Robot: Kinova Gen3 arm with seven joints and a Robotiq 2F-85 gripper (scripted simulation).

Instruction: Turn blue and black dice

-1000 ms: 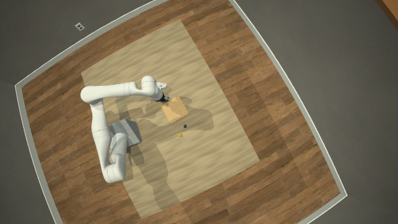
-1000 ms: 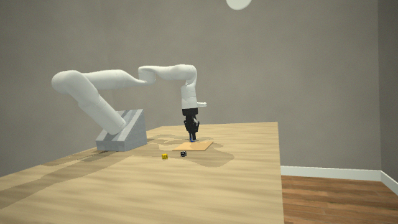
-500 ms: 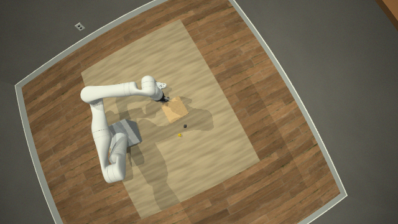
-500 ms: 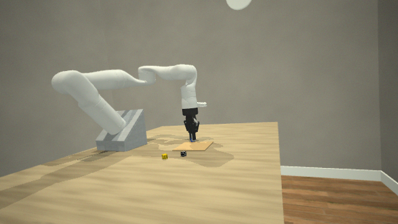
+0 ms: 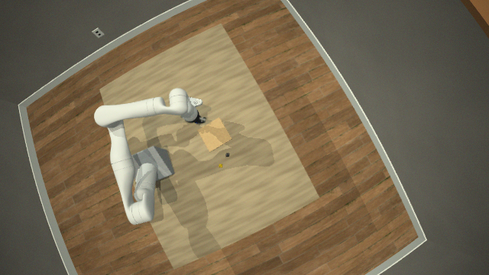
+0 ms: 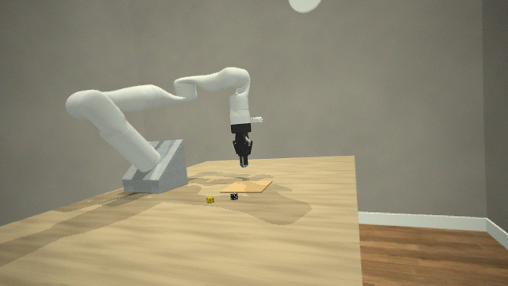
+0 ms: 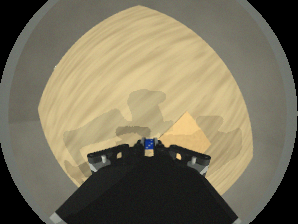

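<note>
The tan mat is 50 mm ahead of my hand, 90 mm to the right of it and 70 mm below it. The rest, counted from my hand: black die 80 mm ahead, 220 mm to the right, 70 mm below; yellow die 20 mm ahead, 260 mm to the right, 70 mm below; blue die 10 mm below.
</note>
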